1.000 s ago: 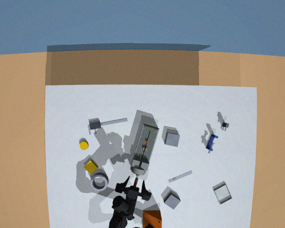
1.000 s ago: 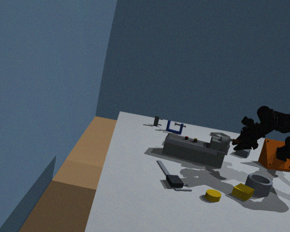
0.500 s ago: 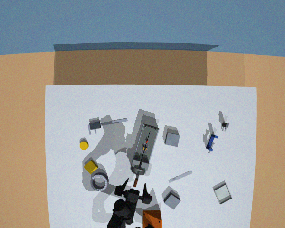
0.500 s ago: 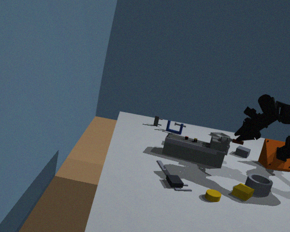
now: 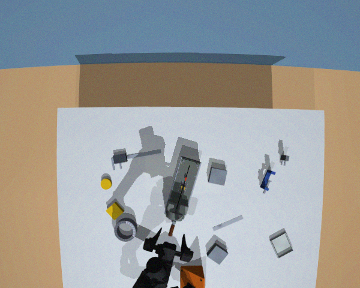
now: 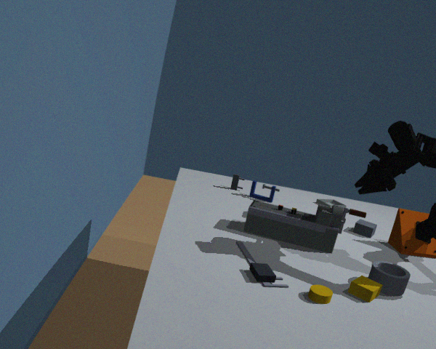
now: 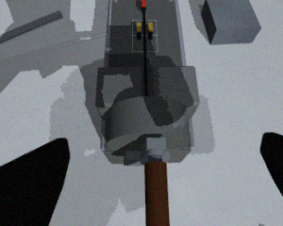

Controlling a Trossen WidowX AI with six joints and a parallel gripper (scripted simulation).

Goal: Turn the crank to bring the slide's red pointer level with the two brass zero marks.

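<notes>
My gripper tip is now 7 cm above the brown crank handle and 2 cm past it. Round my gripper tip: flat grey bar (26 cm to the right, 19 cm below); then red pointer (20 cm ahead, 10 cm below, 3 cm to the right); then yellow block (28 cm to the left, 17 cm below).
</notes>
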